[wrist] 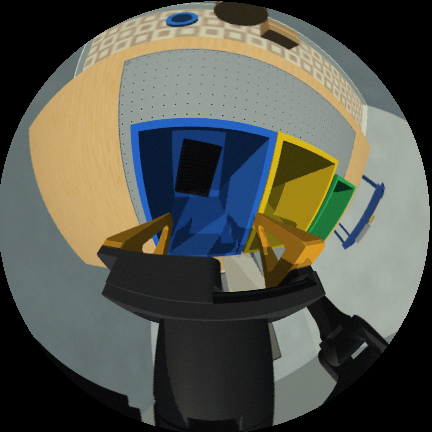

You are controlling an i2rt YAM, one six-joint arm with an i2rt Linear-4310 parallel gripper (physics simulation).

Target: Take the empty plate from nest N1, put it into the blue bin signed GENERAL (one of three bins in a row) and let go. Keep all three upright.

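Frame: origin at the arm's base, x back, y up, z left, level; metres.
Seen in the pictures: gripper, fingertip midpoint: [213, 217].
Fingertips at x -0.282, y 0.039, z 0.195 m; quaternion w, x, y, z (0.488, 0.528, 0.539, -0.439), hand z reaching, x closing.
Observation:
Pixels of each thing's top centre, then the offset from my fingertips to it. Level surfaces: height alone.
- black plate, top centre: [196, 169] dz +0.013, dx +0.002, dy -0.172 m
- blue bin, top centre: [201, 209] dz +0.011, dx -0.005, dy -0.008 m
- yellow bin, top centre: [296, 208] dz -0.121, dx +0.008, dy -0.008 m
- green bin, top centre: [330, 217] dz -0.261, dx +0.047, dy -0.008 m
- grey perforated board, surface height: dy -0.188 m
- wooden table, surface height: dy -0.201 m
The black plate [198, 167] with a fine grid of wells lies inside the blue bin [205, 123], toward its far side and slightly turned. The blue bin is the largest in view of three in a row, and stands upright. The yellow bin [305, 185] stands upright beside it, and the green bin [332, 212] stands upright beyond the yellow one. My gripper [213, 217] is open, its orange fingers wide apart over the near part of the blue bin, apart from the plate. The GENERAL sign and nest N1 do not show.
A grey perforated board [195, 85] lies behind the bins on the wooden table [70, 150]. Beyond it are a blue ring [182, 24], a dark round thing [241, 13] and a brown block [279, 34]. A blue frame [364, 220] stands at the right.

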